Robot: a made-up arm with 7 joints.
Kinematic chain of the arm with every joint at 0, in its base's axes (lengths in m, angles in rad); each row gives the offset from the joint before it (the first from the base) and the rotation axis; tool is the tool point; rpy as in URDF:
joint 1: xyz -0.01 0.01 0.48 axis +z
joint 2: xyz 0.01 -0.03 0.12 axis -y
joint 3: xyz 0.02 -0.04 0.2 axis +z
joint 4: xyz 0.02 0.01 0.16 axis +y
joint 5: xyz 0 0.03 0.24 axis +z
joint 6: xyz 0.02 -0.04 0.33 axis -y
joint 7: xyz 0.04 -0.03 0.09 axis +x
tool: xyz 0.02 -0.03 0 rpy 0.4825 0.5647 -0.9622
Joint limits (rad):
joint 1: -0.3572..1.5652
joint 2: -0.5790..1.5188
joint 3: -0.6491..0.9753
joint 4: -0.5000..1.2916
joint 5: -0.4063..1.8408
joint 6: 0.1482..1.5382
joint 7: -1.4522..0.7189
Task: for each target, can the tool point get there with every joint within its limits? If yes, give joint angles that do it. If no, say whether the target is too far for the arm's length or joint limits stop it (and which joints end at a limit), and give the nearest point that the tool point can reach.
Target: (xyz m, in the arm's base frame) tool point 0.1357 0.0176 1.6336
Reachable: yes | joints 0.4650 -0.2088 0.6196 -0.3075 1.4655 0.3386 -0.0785
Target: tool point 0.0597 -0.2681 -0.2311
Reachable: no: joint limits stop it (at a limit: joint 1, joint 2, joint 4, joint 5, joint 6) | nearest point 0.0557 -0.8570 0.2758 | short by 0.777 m
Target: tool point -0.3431 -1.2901 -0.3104
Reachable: no: too far | nearest point -0.2436 -0.9016 0.2979 | short by 0.729 m
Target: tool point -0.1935 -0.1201 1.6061
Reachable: yes | joints 0.0472 0.3120 0.1107 0.1427 0.0835 1.1040 0.1210
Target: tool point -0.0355 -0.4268 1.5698
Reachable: yes | joints 1.3623 0.4676 -0.3873 -0.1192 1.0581 0.5048 -1.0299
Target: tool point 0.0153 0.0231 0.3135
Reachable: no: joint limits stop it (at a limit: joint 2, joint 4, joint 5, joint 6) | nearest point 0.6869 0.3709 0.6227 | short by 0.817 m
